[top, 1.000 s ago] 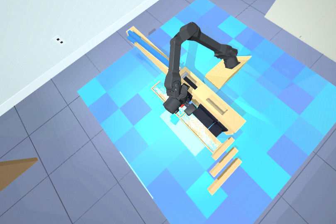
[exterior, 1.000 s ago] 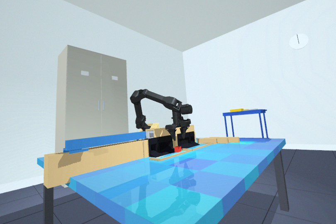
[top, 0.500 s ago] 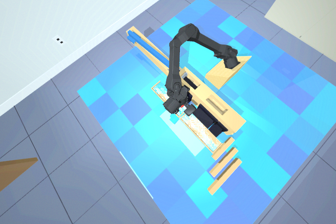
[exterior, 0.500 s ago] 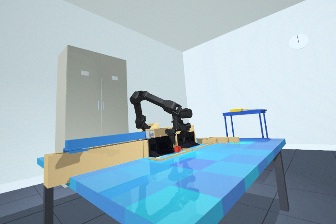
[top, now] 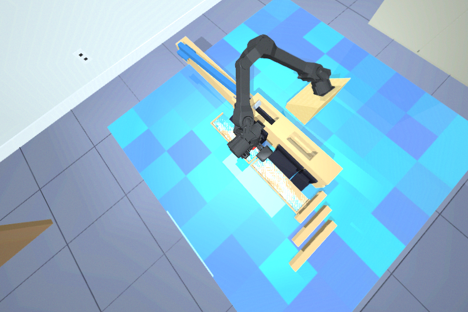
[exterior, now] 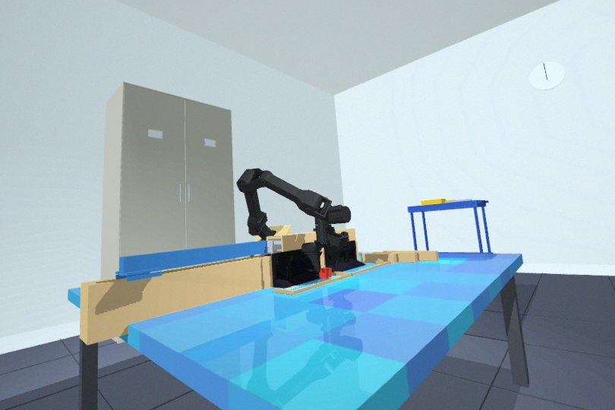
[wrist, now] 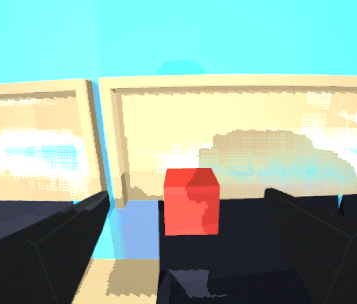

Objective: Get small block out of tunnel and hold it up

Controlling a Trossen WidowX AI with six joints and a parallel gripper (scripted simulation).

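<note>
Now: gripper tip 10 mm past the small red block and 10 mm above it. From my gripper tip the other things lie so: tan tunnel 160 mm to the right, 70 mm behind, 40 mm above.
</note>
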